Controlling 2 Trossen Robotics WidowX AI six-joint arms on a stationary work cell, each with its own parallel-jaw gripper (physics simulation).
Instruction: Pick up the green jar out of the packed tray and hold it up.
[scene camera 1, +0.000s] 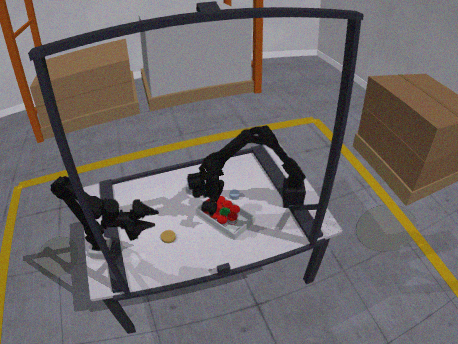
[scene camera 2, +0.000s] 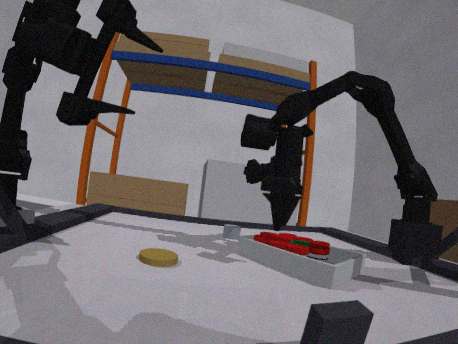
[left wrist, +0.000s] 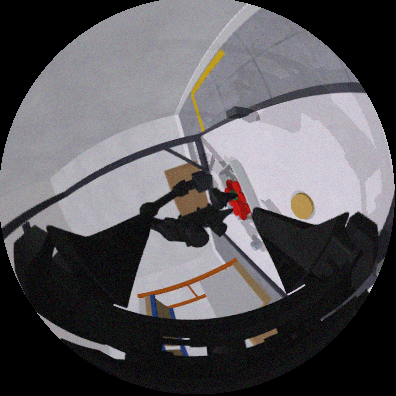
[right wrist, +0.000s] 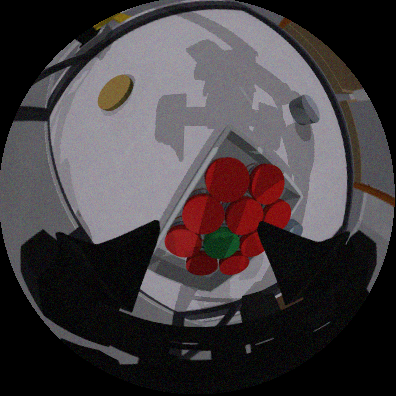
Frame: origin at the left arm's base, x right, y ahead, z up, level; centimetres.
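Seen in the pictures: left gripper, fingertip midpoint: (scene camera 1: 156, 218) (scene camera 2: 147, 81) (left wrist: 203, 214); right gripper, fingertip midpoint: (scene camera 2: 280, 227) (left wrist: 234, 202) (right wrist: 210, 226); right arm's base, origin of the base link: (scene camera 1: 294, 185) (scene camera 2: 415, 222) (left wrist: 194, 182).
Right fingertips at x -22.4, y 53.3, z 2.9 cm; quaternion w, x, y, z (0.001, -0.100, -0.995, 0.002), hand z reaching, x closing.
Observation:
Offsets run from my right fingertips to a thing's top centre.
The green jar {dx -1.1, dy +4.9, dz -2.8 cm} (scene camera 1: 225, 211) (scene camera 2: 300, 243) (left wrist: 233, 194) (right wrist: 221, 243) stands among several red-topped jars {dx +3.7, dy +3.7, dz -2.8 cm} (scene camera 1: 220, 219) {dx +0.6, dy +0.3, dz -2.8 cm} (scene camera 2: 280, 242) {dx -2.5, dy -3.1, dz -2.8 cm} (right wrist: 227, 180) in the grey tray {dx -1.0, dy +5.0, dz -3.5 cm} (scene camera 1: 216, 226) (scene camera 2: 295, 267) (right wrist: 187, 277). My right gripper (scene camera 1: 212, 202) (scene camera 2: 281, 227) (right wrist: 210, 226) is open and empty, pointing down close above the jar tops. In the right wrist view the green lid shows between its fingers, lower in the picture than the fingertips, with red lids around it. My left gripper (scene camera 1: 156, 218) (scene camera 2: 148, 81) is open and empty, away from the tray at the left.
A yellow disc {dx +11.6, dy -21.1, dz -6.4 cm} (scene camera 1: 168, 236) (scene camera 2: 158, 257) (left wrist: 302, 205) (right wrist: 115, 93) lies on the table between the left gripper and the tray. A grey cylinder {dx -19.6, dy -12.8, dz -4.1 cm} (scene camera 2: 231, 231) (left wrist: 256, 243) (right wrist: 304, 110) and a bluish one {dx -15.6, dy +9.6, dz -5.2 cm} (scene camera 1: 234, 194) (right wrist: 295, 227) stand near the tray. A dark frame surrounds the table.

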